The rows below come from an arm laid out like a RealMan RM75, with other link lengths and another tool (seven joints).
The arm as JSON. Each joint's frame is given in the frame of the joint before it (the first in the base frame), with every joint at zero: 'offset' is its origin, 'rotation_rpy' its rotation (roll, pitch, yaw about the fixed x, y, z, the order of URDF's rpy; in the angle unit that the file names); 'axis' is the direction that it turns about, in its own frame. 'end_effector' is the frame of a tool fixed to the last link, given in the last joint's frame.
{
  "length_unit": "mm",
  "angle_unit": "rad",
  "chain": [
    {
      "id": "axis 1",
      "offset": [
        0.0,
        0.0,
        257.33
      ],
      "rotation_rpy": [
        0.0,
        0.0,
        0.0
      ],
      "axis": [
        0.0,
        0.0,
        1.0
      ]
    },
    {
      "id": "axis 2",
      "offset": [
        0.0,
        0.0,
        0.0
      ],
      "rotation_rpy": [
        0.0,
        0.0,
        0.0
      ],
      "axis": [
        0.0,
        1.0,
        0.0
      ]
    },
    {
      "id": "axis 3",
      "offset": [
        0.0,
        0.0,
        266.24
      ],
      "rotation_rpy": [
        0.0,
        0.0,
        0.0
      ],
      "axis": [
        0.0,
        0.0,
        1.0
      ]
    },
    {
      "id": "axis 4",
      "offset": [
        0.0,
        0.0,
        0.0
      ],
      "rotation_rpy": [
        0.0,
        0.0,
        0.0
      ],
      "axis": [
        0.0,
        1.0,
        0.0
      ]
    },
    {
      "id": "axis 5",
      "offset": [
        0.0,
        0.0,
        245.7
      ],
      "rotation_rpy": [
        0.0,
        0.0,
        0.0
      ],
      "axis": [
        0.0,
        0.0,
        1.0
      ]
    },
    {
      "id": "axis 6",
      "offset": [
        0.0,
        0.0,
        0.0
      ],
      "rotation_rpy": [
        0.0,
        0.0,
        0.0
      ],
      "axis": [
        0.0,
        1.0,
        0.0
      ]
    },
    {
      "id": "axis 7",
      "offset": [
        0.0,
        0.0,
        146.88
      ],
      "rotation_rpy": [
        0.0,
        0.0,
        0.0
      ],
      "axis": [
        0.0,
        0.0,
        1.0
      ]
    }
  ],
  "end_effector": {
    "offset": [
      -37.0,
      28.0,
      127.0
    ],
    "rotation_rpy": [
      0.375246,
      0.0,
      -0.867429
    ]
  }
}
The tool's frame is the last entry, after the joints.
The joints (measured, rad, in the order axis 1, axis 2, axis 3, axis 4, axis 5, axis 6, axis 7), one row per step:
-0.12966, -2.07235, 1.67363, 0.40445, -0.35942, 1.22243, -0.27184
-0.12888, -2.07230, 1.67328, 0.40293, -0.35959, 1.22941, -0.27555
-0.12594, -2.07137, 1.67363, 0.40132, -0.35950, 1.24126, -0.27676
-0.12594, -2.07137, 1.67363, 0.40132, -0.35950, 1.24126, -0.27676
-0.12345, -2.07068, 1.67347, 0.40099, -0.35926, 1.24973, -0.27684
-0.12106, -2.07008, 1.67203, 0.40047, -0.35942, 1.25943, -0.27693
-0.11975, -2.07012, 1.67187, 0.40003, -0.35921, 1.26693, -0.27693
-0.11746, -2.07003, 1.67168, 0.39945, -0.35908, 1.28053, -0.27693
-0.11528, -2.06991, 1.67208, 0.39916, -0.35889, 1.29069, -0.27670
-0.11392, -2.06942, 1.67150, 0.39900, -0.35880, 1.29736, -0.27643
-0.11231, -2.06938, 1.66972, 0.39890, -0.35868, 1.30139, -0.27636
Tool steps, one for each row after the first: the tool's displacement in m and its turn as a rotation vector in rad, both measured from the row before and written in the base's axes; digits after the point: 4 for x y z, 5 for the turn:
0.0007, -0.0007, 0.0011, 0.00382, -0.00240, -0.00390
0.0007, -0.0017, 0.0020, 0.00615, 0.00187, -0.00538
0.0000, 0.0000, 0.0000, 0.00000, 0.00000, 0.00000
0.0005, -0.0012, 0.0017, 0.00503, 0.00204, -0.00389
0.0005, -0.0013, 0.0023, 0.00708, 0.00185, -0.00398
0.0009, -0.0008, 0.0012, 0.00431, 0.00128, -0.00418
0.0018, -0.0014, 0.0022, 0.00803, 0.00236, -0.00779
0.0013, -0.0012, 0.0015, 0.00554, 0.00213, -0.00573
0.0006, -0.0008, 0.0014, 0.00447, 0.00182, -0.00341
-0.0001, -0.0008, 0.0012, 0.00386, 0.00065, -0.00064

